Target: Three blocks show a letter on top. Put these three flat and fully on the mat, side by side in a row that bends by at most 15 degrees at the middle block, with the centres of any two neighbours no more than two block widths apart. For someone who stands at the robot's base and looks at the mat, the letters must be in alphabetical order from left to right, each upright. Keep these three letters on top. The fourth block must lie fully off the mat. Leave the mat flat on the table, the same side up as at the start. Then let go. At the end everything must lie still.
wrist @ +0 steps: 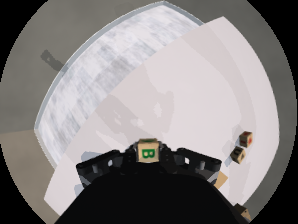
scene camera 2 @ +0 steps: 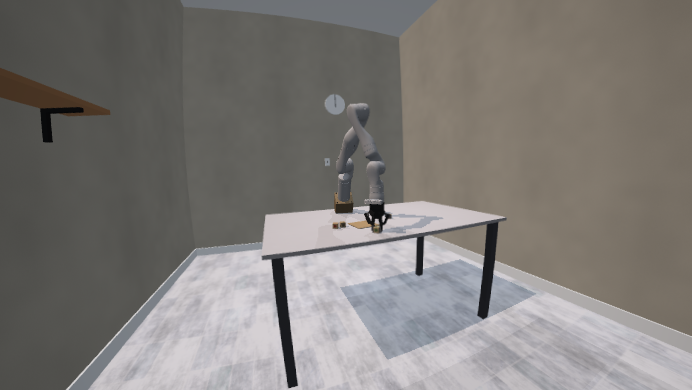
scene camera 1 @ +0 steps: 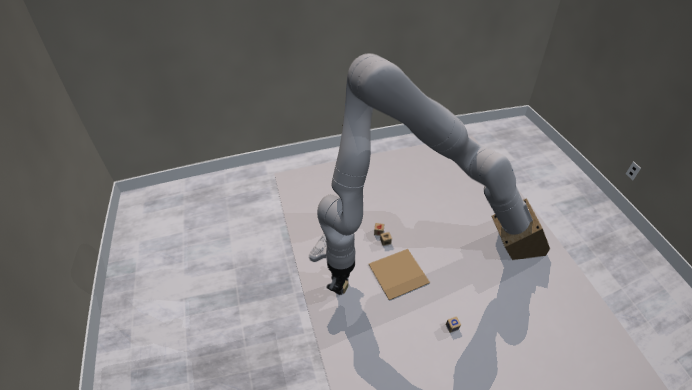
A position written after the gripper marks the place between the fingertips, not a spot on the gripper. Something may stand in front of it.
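Tan mat (scene camera 1: 398, 274) visible. Gripper (wrist: 148, 146) visible too.
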